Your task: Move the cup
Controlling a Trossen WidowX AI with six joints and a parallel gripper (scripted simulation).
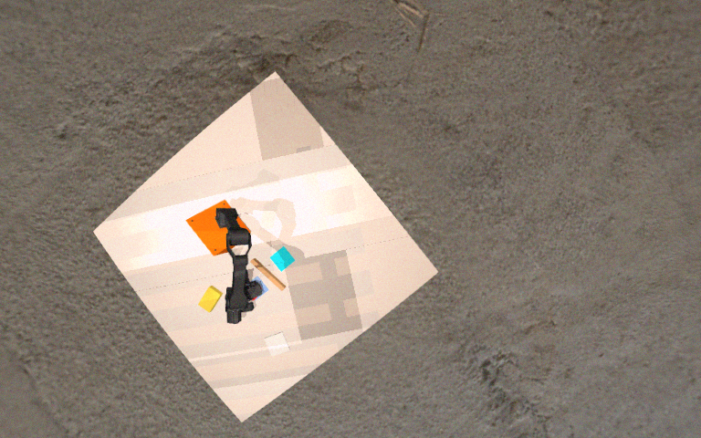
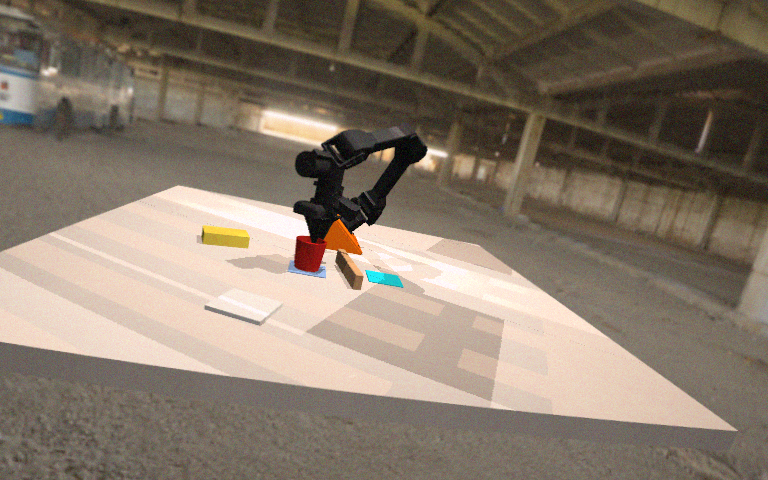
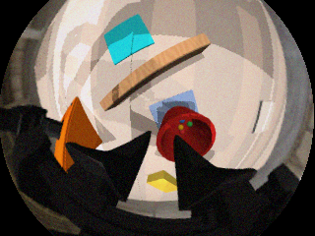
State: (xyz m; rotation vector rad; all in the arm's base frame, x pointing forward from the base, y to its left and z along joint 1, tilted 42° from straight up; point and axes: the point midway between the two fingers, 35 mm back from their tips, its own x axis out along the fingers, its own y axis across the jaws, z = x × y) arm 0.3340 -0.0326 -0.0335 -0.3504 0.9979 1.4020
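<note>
My gripper tip is 3 cm short of the red cup, 3 cm above it and 1 cm to the left of it. From my gripper tip the other things lie so: yellow block (24 cm to the right, 5 cm below, 5 cm behind); then light blue pad (7 cm below, 3 cm ahead, 1 cm to the right); then wooden block (9 cm to the left, 6 cm below).
</note>
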